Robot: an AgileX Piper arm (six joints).
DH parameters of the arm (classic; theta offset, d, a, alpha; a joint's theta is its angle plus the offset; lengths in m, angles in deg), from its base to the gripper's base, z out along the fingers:
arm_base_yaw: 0 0.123 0 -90
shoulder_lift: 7.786 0 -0.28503 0
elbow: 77.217 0 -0.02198 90
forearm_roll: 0 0.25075 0 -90
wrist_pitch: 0 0 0 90
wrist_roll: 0 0.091 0 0
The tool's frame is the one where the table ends.
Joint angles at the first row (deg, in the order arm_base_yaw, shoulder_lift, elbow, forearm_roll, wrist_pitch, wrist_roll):
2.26 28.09 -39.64 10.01 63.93 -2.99
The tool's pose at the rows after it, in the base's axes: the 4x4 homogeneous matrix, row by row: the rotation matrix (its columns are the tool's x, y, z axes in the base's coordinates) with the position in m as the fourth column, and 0 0 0 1 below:
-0.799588 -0.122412 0.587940 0.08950; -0.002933 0.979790 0.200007 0.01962; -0.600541 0.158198 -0.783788 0.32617; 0 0 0 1
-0.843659 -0.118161 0.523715 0.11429; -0.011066 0.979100 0.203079 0.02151; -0.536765 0.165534 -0.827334 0.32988; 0 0 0 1
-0.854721 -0.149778 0.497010 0.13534; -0.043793 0.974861 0.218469 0.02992; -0.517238 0.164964 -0.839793 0.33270; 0 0 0 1
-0.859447 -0.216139 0.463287 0.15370; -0.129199 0.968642 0.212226 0.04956; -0.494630 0.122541 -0.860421 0.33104; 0 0 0 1
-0.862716 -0.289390 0.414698 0.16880; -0.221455 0.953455 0.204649 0.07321; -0.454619 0.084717 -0.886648 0.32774; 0 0 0 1
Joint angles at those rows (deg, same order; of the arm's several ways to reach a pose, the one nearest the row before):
2.26 36.49 -43.94 11.18 65.65 -3.00
2.60 43.60 -47.26 11.28 66.31 -2.99
6.36 48.92 -49.88 10.33 64.64 -1.50
15.17 54.23 -52.13 5.40 62.71 3.29
22.61 59.78 -54.78 1.90 62.51 6.44

